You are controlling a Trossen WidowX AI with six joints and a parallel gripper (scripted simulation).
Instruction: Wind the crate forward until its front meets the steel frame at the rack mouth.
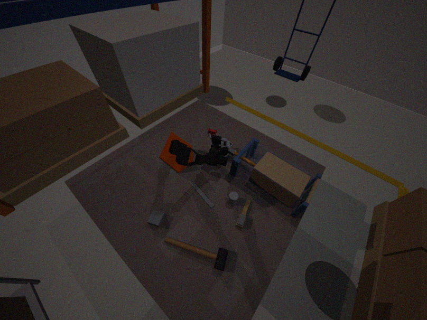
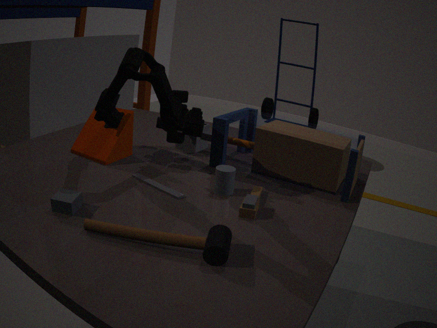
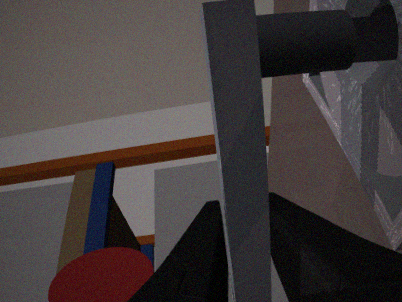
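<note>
My gripper tip is now 50 mm past the red knob, 40 mm below it and 20 mm to the left of it. Also, from my gripper tip: flat grey bar: 370 mm to the right, 130 mm below, 120 mm ahead; then grey winch: 100 mm below, 30 mm ahead, 10 mm to the left; then small wooden tool: 400 mm ahead, 340 mm to the right, 110 mm below.
</note>
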